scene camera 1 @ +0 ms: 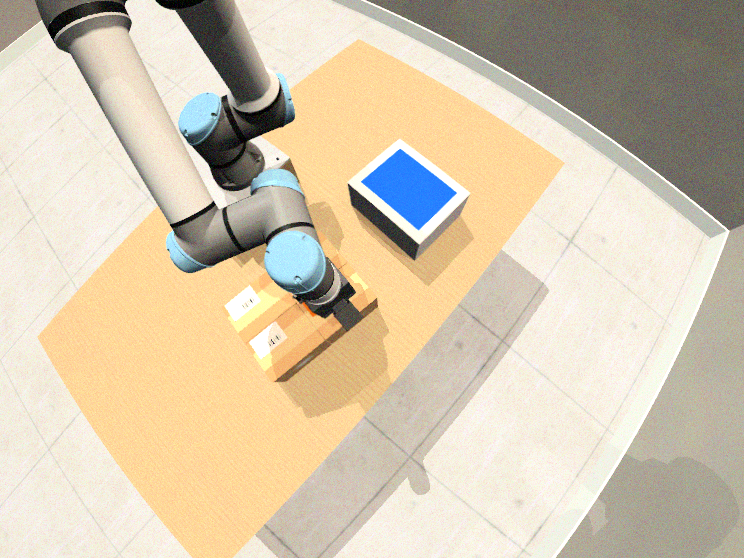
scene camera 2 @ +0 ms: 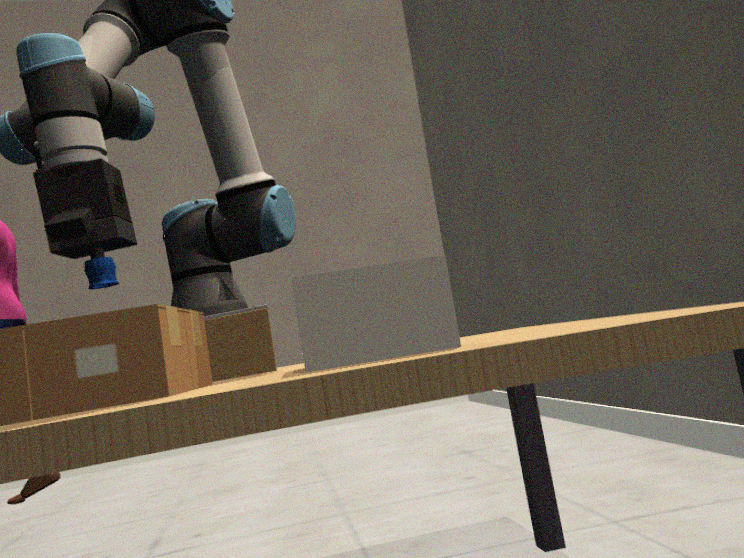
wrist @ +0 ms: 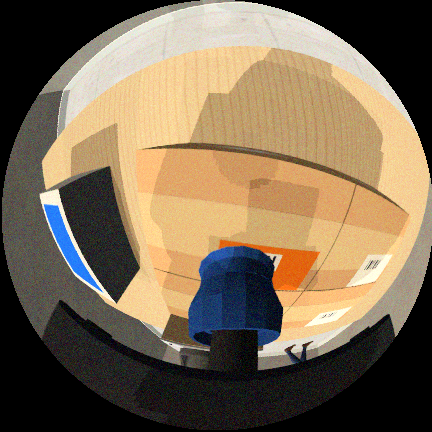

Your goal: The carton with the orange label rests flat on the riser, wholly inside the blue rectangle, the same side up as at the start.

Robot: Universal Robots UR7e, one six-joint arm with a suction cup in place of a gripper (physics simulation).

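Frame: origin at the arm's base, x back, y right, z up, level; metres.
Seen in the pictures: hand, tool point: [scene camera 2: 104, 285] [wrist: 236, 275]; arm's base, link origin: [scene camera 1: 239, 167] [scene camera 2: 210, 320] [wrist: 203, 352].
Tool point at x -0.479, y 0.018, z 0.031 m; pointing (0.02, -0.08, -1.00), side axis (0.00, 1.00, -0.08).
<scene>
Offsets run from my tool point to a thing's top centre. "*": to the spot under its first point.
The carton with the orange label @(dx +0.006, dy +0.000, dz -0.038 m) [scene camera 1: 368, 293] [scene camera 2: 132, 354] [wrist: 200, 215] stands on the table among other cartons, its label upward. My suction cup [scene camera 2: 102, 273] [wrist: 236, 295] is off, open and bare, a short gap above the carton tops; it covers part of the orange label @(dx +0.034, dy +0.027, dz -0.038 m) [wrist: 300, 270] in the wrist view. In scene camera 1 the arm hides the cup and most of the label. The riser @(dx +0.117, dy -0.322, dz -0.029 m) [scene camera 1: 354, 182] [scene camera 2: 375, 315] [wrist: 97, 230] stands apart from the cartons, with the blue rectangle @(dx +0.117, dy -0.322, dz -0.029 m) [scene camera 1: 409, 189] [wrist: 65, 245] on its top.
A carton with a white barcode label @(dx +0.006, dy +0.154, dz -0.038 m) [scene camera 1: 300, 341] [wrist: 380, 212] stands close against the orange-labelled one, at the same height. Another carton @(* dx +0.118, dy +0.228, dz -0.038 m) [scene camera 1: 233, 324] lies behind it. The arm's base box [scene camera 1: 277, 158] [scene camera 2: 240, 342] stands behind the cartons. A person in pink [scene camera 2: 7, 276] is beyond the table.
</scene>
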